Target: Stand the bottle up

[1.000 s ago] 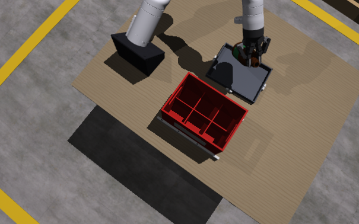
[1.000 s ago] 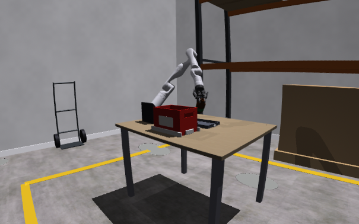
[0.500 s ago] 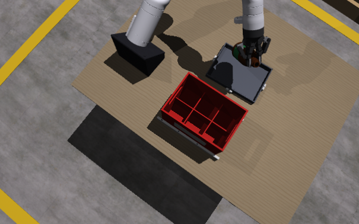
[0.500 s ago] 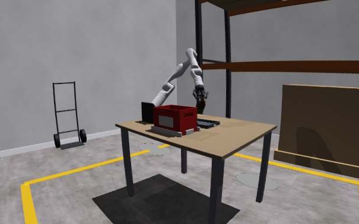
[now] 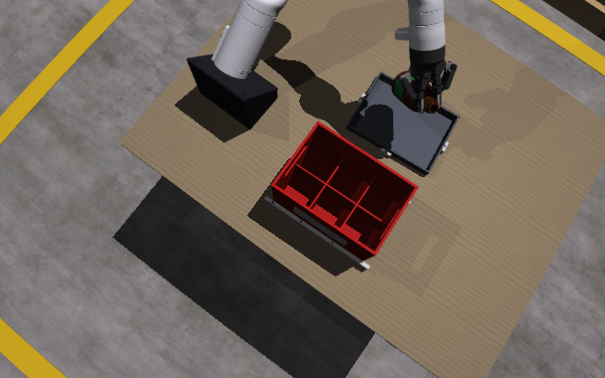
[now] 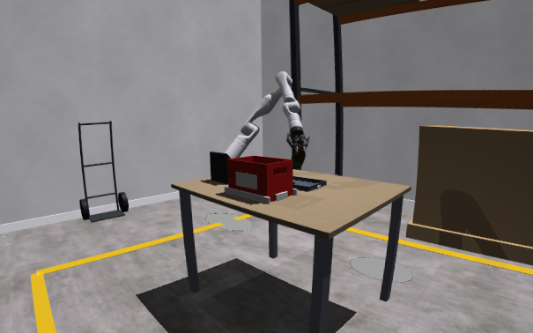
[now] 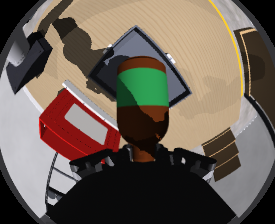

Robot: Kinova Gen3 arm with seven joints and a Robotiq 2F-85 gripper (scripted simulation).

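Right now my hand is 3 cm past the bottle, 2 cm to the right of it and 3 cm above it. Also, from my hand: tray: 3 cm behind, 2 cm to the left, 19 cm below; red crate: 1 cm behind, 27 cm to the right, 12 cm below.
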